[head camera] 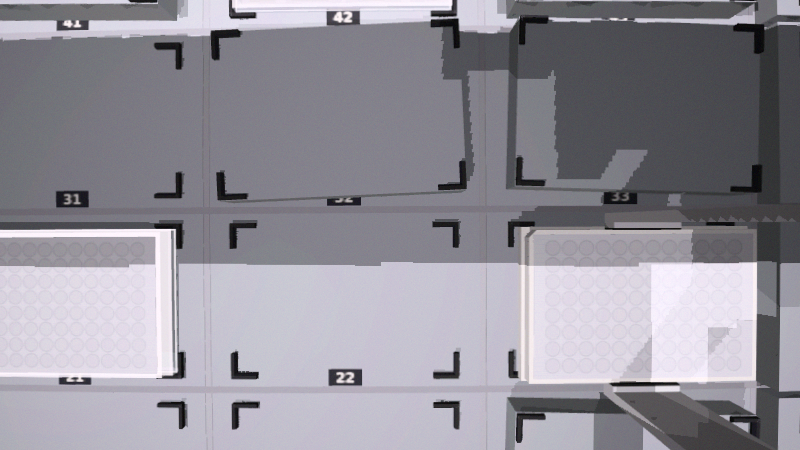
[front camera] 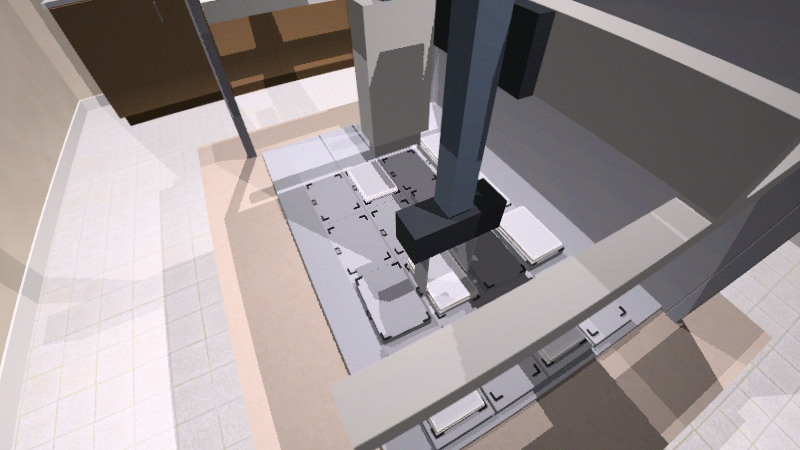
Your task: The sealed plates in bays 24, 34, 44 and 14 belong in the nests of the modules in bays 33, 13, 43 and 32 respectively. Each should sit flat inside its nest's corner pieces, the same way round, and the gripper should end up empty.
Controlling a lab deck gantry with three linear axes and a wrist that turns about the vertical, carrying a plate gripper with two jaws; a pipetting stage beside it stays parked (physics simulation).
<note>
In view: my gripper (head camera: 636,303) and a module (head camera: 368,110).
My gripper also shows in the front camera view (front camera: 441,276).
</note>
